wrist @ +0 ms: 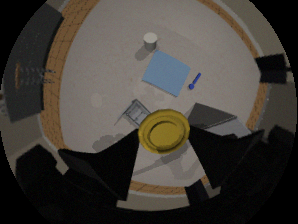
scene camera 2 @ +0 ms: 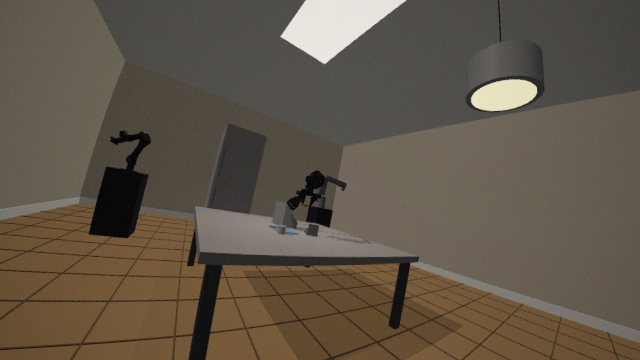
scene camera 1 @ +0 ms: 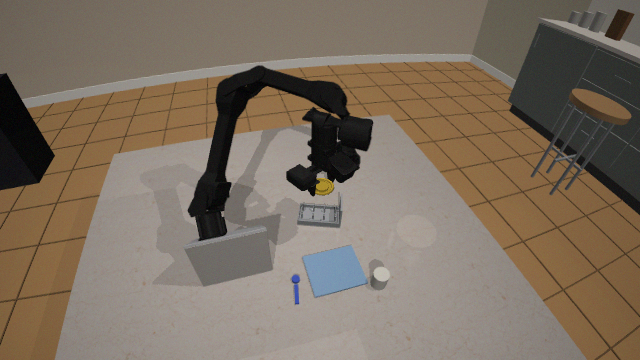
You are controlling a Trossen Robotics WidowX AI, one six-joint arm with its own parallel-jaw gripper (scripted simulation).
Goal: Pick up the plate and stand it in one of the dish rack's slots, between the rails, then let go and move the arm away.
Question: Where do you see a grey dish rack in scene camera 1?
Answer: At 309, 214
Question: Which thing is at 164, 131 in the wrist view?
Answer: A yellow plate.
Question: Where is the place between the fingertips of the gripper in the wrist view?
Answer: At 163, 130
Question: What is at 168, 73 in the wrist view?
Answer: A blue mat.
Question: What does the gripper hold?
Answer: A yellow plate.
